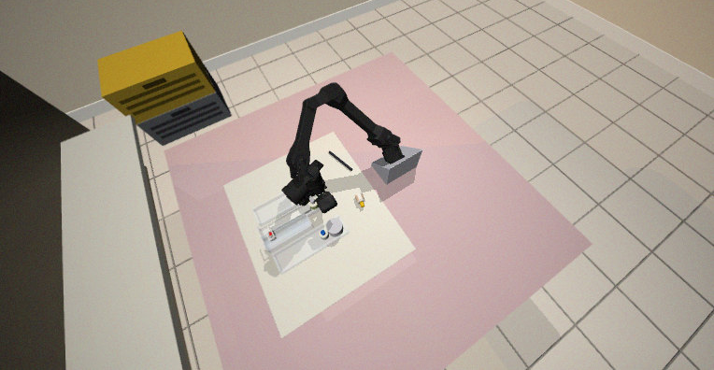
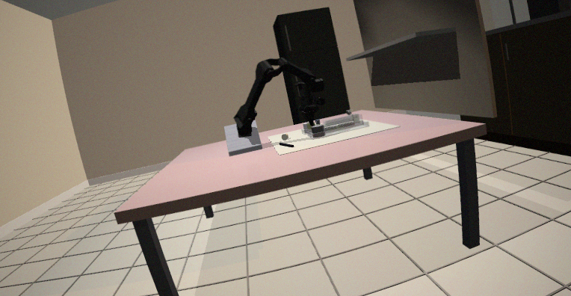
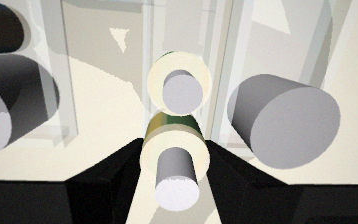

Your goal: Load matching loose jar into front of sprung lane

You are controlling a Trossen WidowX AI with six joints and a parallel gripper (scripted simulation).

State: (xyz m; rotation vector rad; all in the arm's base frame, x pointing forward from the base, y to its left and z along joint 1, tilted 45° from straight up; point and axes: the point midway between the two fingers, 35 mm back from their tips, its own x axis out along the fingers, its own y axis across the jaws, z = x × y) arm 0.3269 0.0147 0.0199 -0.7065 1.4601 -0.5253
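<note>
The clear lane rack is 14 cm ahead of my gripper tip, 4 cm to the left of it and 4 cm below it. The rest, counted from my gripper tip: black stick 14 cm to the right, 14 cm behind, 5 cm below.
</note>
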